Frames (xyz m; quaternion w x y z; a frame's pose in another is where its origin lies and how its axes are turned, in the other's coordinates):
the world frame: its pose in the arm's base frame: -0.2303 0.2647 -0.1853 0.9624 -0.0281 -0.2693 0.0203
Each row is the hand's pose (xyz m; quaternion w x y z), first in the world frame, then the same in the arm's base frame.
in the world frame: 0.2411 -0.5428 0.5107 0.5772 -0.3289 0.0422 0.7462
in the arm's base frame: -0.2767 -0.2417 0.4105 0.5425 -0.5346 -0.1005 0.6401
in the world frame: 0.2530 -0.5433 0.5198 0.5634 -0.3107 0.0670 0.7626
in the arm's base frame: -0.2712 -0.2411 0.4245 0.5361 -0.5216 -0.0721 0.6598
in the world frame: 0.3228 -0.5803 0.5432 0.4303 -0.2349 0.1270 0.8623
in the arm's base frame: -0.2229 -0.2733 0.4829 0.4242 -0.4730 0.0258 0.7718
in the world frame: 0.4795 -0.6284 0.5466 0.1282 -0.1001 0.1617 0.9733
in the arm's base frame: -0.0897 -0.3126 0.5700 0.1444 -0.3654 0.1464 0.9079
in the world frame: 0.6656 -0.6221 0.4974 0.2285 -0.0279 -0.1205 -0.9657
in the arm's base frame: 0.0947 -0.2984 0.6239 0.2063 0.2292 -0.2052 -0.9289
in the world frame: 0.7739 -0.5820 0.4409 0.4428 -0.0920 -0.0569 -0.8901
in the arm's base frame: 0.2156 -0.2549 0.6291 0.4263 0.1399 -0.2009 -0.8708
